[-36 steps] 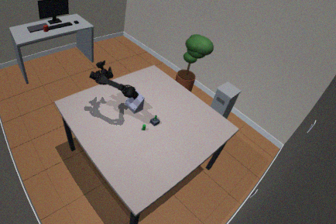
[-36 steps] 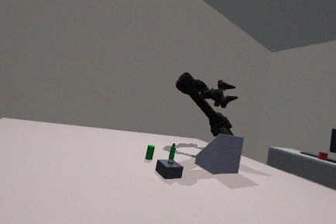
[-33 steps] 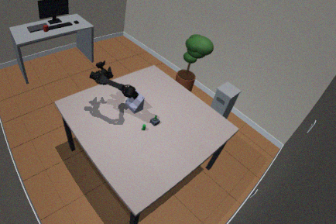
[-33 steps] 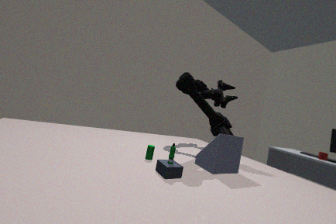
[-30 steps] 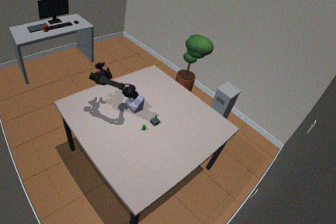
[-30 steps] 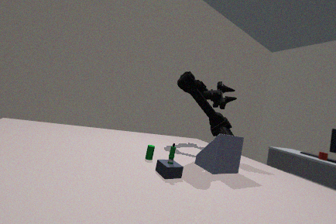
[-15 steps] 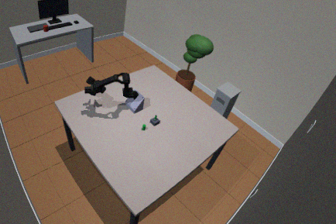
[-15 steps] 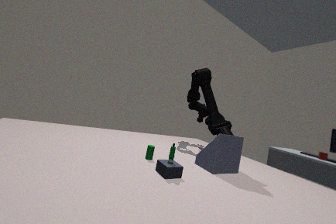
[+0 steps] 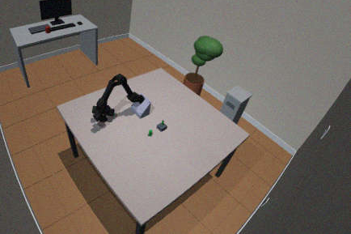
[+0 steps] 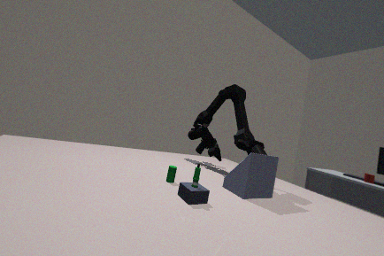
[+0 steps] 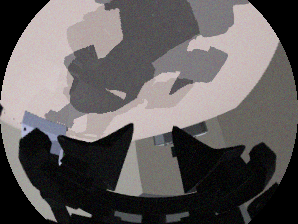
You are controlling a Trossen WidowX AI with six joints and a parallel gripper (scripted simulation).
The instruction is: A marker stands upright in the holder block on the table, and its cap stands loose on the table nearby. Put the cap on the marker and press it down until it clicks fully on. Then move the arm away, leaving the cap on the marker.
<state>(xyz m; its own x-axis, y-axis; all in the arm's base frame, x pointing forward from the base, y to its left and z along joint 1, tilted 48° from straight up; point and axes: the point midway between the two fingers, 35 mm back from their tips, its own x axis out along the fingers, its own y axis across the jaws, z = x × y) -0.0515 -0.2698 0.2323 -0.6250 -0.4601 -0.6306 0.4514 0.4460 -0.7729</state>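
My gripper tip is now 39 cm short of the green cap, 25 cm to the right of it and 2 cm above it. Round my gripper tip: holder block 37 cm ahead, 38 cm to the left, 3 cm below.
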